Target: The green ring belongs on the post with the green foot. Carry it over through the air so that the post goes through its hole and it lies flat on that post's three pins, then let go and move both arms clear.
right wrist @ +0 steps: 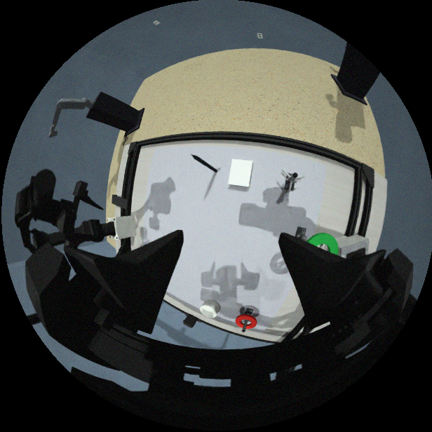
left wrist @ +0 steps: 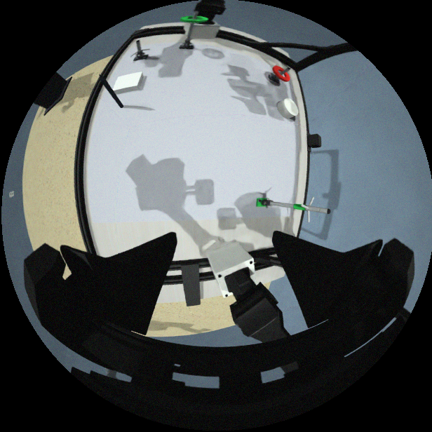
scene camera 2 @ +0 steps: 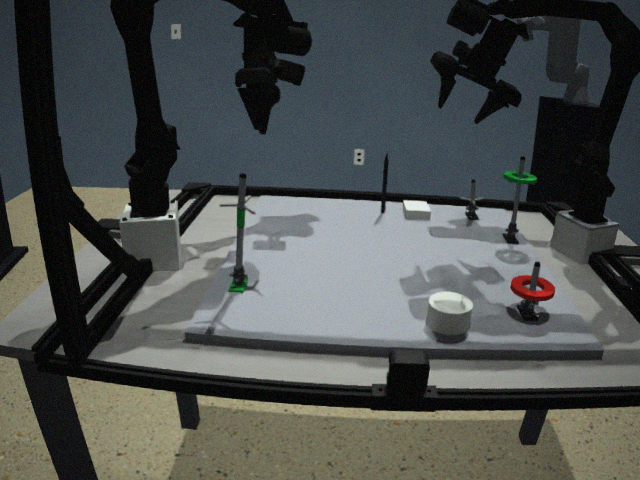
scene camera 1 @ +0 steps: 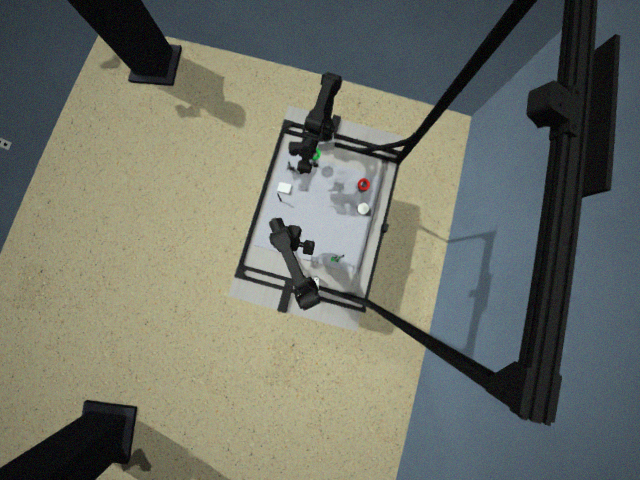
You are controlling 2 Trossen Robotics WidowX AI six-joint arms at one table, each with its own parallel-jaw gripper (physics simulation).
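Pixels of known places: left gripper, fingertip midpoint: (scene camera 2: pixel 260 132) (scene camera 1: pixel 300 246); right gripper, fingertip midpoint: (scene camera 2: pixel 457 115); left arm's base, link origin: (scene camera 2: pixel 149 210); right arm's base, link origin: (scene camera 2: pixel 588 217) (scene camera 1: pixel 325 135).
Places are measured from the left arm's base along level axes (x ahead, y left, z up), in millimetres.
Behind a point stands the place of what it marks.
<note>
The green ring (scene camera 1: pixel 317 154) @[y -57, x 712, z 55 mm] (scene camera 2: pixel 509 177) @[y -49, x 686, z 54 mm] (left wrist: pixel 185 19) (right wrist: pixel 325 238) lies flat, high around a tall post with a dark foot, at the right back in scene camera 2. The post with the green foot (scene camera 2: pixel 239 248) @[y -163, x 152, z -13 mm] (left wrist: pixel 283 205) stands upright at the left in scene camera 2; it has a green band and thin pins above that band, with no ring on it. My left gripper (scene camera 2: pixel 262 132) @[y 37, x 207, z 126 mm] (left wrist: pixel 225 237) is open and empty, high above the table behind that post. My right gripper (scene camera 2: pixel 458 114) @[y 24, x 592, z 162 mm] (right wrist: pixel 232 236) is open and empty, high above the table, left of the green ring in scene camera 2.
A red ring (scene camera 2: pixel 550 289) @[y -344, x 594, z -33 mm] hangs around a short post at the right front in scene camera 2, beside a white round cup (scene camera 2: pixel 448 316) @[y -346, x 419, z -55 mm]. A white block (scene camera 2: pixel 416 210) @[y 105, x 556, z -65 mm], an upright black stick (scene camera 2: pixel 384 183) @[y 155, x 495, z -16 mm] and a short pinned post (scene camera 2: pixel 472 193) @[y 100, x 690, z -28 mm] stand at the back. A black frame (scene camera 2: pixel 289 190) @[y 325, x 311, z -79 mm] borders the table.
</note>
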